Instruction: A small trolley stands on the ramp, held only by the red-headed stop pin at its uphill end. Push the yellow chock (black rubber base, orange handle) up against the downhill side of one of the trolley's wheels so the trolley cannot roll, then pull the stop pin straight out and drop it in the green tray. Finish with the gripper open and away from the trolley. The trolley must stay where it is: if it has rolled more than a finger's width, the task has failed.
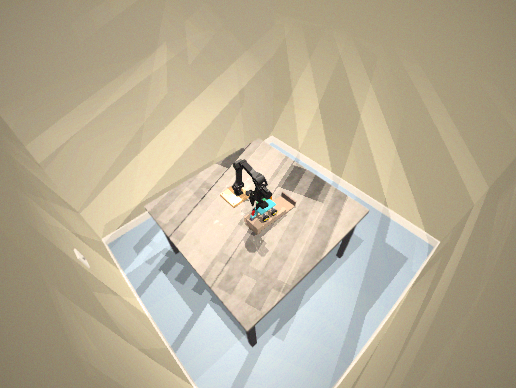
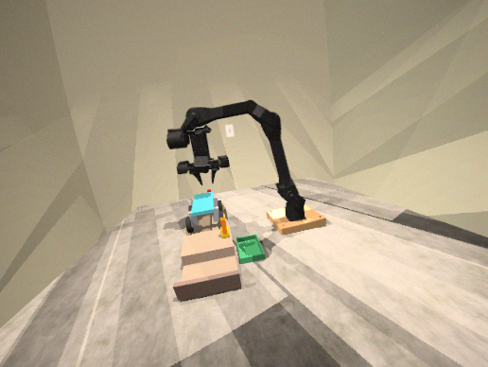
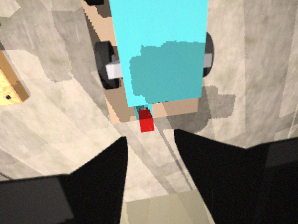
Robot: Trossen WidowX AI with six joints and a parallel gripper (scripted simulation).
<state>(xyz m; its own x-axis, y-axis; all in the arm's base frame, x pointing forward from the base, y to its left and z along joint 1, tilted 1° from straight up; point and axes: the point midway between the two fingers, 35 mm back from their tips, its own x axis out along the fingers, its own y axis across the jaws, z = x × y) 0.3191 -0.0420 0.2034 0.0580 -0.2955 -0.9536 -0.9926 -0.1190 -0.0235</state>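
Now: gripper tip 20 mm to the left of the red-headed stop pin and 60 mm above it. The rest, counted from my gripper tip: yellow chock 60 mm behind, 170 mm to the left, 110 mm below; tan ramp 10 mm ahead, 90 mm to the left, 150 mm below; trolley 10 mm ahead, 90 mm to the left, 80 mm below.
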